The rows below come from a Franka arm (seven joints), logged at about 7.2 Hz.
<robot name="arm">
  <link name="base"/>
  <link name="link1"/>
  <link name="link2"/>
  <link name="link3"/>
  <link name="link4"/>
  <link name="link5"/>
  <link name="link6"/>
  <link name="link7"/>
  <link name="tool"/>
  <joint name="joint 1" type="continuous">
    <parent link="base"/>
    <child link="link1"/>
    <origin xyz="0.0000 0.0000 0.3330"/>
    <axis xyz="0 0 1"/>
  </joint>
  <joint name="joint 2" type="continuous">
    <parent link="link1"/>
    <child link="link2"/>
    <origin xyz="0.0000 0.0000 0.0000"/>
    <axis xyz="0 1 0"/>
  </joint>
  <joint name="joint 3" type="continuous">
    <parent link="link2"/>
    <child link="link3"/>
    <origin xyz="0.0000 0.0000 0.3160"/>
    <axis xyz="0 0 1"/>
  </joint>
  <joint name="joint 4" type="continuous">
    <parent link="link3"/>
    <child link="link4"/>
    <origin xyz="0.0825 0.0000 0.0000"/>
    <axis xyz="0 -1 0"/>
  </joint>
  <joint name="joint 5" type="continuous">
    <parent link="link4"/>
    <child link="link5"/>
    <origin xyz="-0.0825 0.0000 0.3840"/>
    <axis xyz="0 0 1"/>
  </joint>
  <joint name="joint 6" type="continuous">
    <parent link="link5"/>
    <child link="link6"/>
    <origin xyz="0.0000 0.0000 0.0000"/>
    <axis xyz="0 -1 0"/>
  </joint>
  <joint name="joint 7" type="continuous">
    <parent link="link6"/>
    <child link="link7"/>
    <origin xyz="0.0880 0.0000 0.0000"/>
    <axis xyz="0 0 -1"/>
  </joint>
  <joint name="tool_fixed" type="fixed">
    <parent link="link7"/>
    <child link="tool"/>
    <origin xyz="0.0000 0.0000 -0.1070" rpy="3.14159 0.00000 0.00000"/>
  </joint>
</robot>
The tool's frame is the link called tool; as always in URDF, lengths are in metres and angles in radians. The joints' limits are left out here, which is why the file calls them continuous.
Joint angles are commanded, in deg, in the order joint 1, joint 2, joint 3, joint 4, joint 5, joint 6, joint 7. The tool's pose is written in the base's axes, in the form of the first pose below.
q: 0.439 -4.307 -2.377 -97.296 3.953 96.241 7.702
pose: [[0.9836 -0.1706 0.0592 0.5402], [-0.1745 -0.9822 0.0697 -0.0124], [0.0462 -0.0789 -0.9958 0.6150], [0 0 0 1]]
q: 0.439 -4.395 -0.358 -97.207 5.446 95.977 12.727
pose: [[0.9732 -0.2231 0.0553 0.5394], [-0.2276 -0.9691 0.0949 0.0099], [0.0324 -0.1050 -0.9939 0.6164], [0 0 0 1]]
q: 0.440 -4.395 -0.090 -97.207 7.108 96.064 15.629
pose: [[0.9615 -0.2690 0.0563 0.5395], [-0.2741 -0.9537 0.1235 0.0153], [0.0205 -0.1342 -0.9907 0.6169], [0 0 0 1]]
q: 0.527 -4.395 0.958 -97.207 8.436 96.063 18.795
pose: [[0.9511 -0.3043 0.0535 0.5390], [-0.3089 -0.9398 0.1460 0.0286], [0.0058 -0.1554 -0.9878 0.6171], [0 0 0 1]]
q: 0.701 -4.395 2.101 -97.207 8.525 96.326 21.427
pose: [[0.9437 -0.3263 0.0547 0.5387], [-0.3308 -0.9321 0.1474 0.0415], [0.0028 -0.1572 -0.9876 0.6175], [0 0 0 1]]
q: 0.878 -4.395 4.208 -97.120 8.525 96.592 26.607
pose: [[0.9259 -0.3738 0.0550 0.5371], [-0.3778 -0.9141 0.1471 0.0636], [-0.0048 -0.1570 -0.9876 0.6186], [0 0 0 1]]
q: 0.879 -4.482 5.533 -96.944 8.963 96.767 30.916
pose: [[0.9050 -0.4214 0.0584 0.5354], [-0.4252 -0.8918 0.1547 0.0772], [-0.0132 -0.1649 -0.9862 0.6212], [0 0 0 1]]
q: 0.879 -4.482 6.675 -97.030 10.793 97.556 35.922
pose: [[0.8730 -0.4835 0.0636 0.5347], [-0.4863 -0.8536 0.1867 0.0912], [-0.0359 -0.1939 -0.9804 0.6221], [0 0 0 1]]
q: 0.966 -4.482 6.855 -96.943 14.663 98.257 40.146
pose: [[0.8348 -0.5462 0.0681 0.5348], [-0.5441 -0.8000 0.2531 0.0998], [-0.0838 -0.2484 -0.9650 0.6253], [0 0 0 1]]
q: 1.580 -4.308 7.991 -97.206 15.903 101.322 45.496
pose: [[0.7939 -0.5993 0.1027 0.5372], [-0.6012 -0.7485 0.2796 0.1178], [-0.0907 -0.2838 -0.9546 0.6270], [0 0 0 1]]
